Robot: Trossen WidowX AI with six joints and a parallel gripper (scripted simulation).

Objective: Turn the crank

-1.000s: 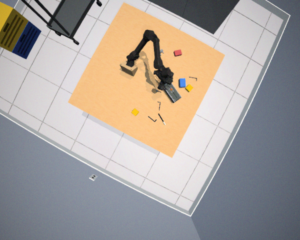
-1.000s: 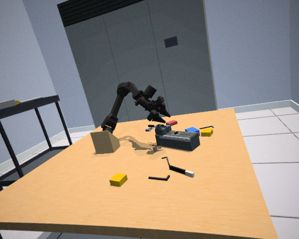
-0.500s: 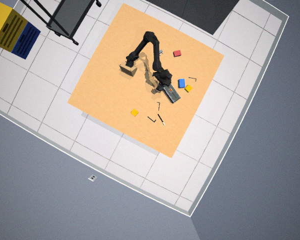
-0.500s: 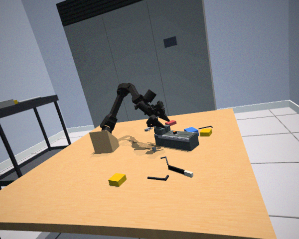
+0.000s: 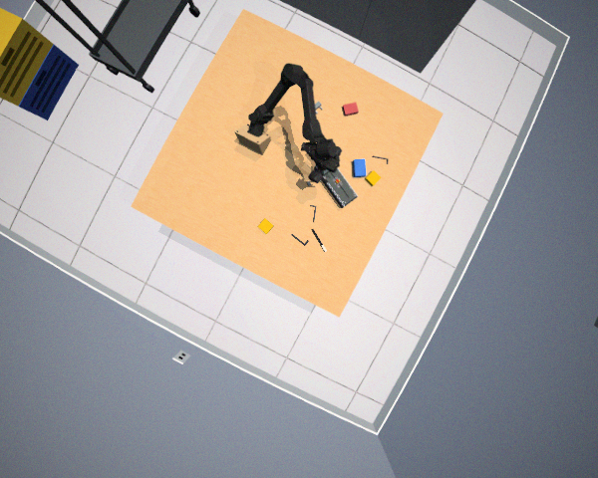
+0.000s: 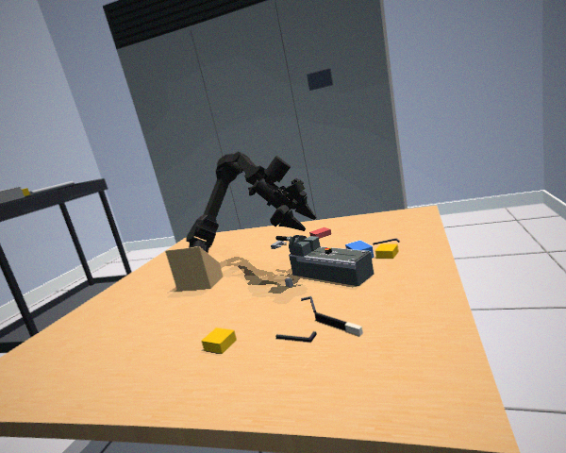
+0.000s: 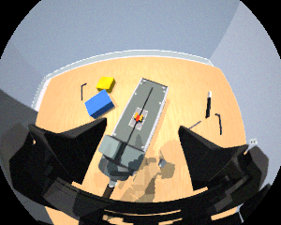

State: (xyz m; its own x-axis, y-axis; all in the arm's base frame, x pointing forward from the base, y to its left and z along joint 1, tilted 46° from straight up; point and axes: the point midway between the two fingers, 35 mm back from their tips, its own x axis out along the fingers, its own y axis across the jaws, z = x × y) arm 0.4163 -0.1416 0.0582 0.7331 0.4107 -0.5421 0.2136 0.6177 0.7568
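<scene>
My gripper tip is now 120 mm past the dark crank handle, 90 mm to the right of it and 60 mm above it. From my gripper tip the other things lie so: small grey cube (170 mm below, 90 mm behind, 50 mm to the right); blue block (160 mm below, 140 mm to the left, 120 mm ahead); red pointer (100 mm below, 40 mm ahead, 10 mm to the left).
</scene>
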